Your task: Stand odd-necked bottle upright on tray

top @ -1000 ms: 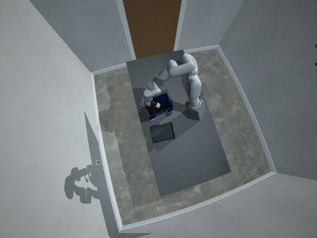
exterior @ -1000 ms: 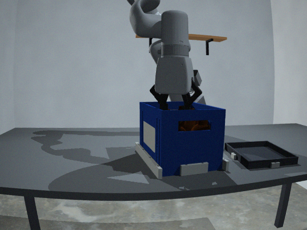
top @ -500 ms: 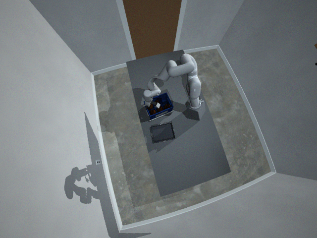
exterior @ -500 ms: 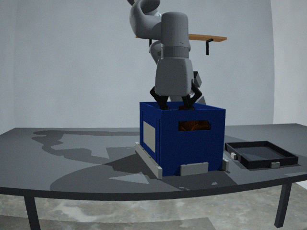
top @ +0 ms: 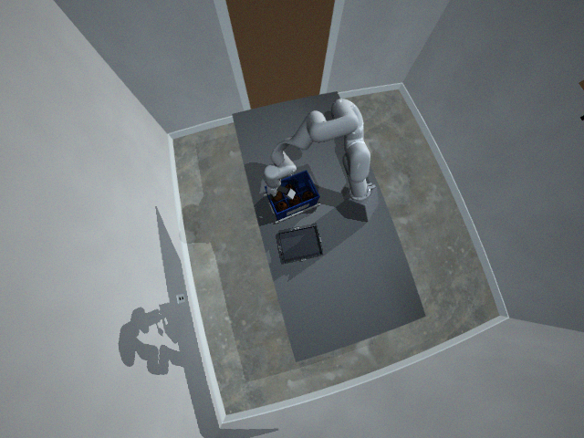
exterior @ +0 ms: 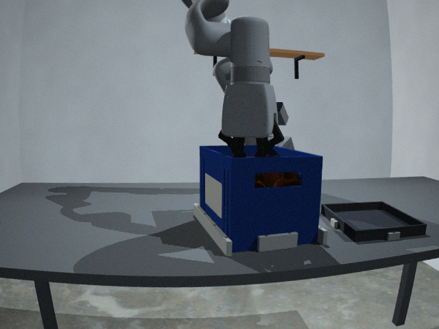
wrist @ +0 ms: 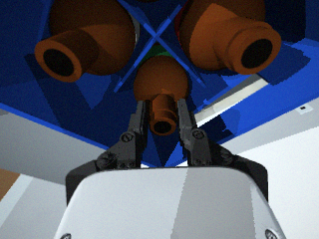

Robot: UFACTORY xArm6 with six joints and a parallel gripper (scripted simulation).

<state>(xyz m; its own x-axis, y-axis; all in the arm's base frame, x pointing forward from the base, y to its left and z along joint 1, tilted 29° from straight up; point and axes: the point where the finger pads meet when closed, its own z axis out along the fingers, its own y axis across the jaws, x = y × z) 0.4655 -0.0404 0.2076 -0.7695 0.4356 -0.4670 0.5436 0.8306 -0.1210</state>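
Now: the bottle 90 mm behind my hand, 10 mm to the right of it and 70 mm below it. Round my hand: blue crate (90 mm behind, 30 mm to the left, 70 mm below); dark tray (80 mm behind, 320 mm to the left, 150 mm below).
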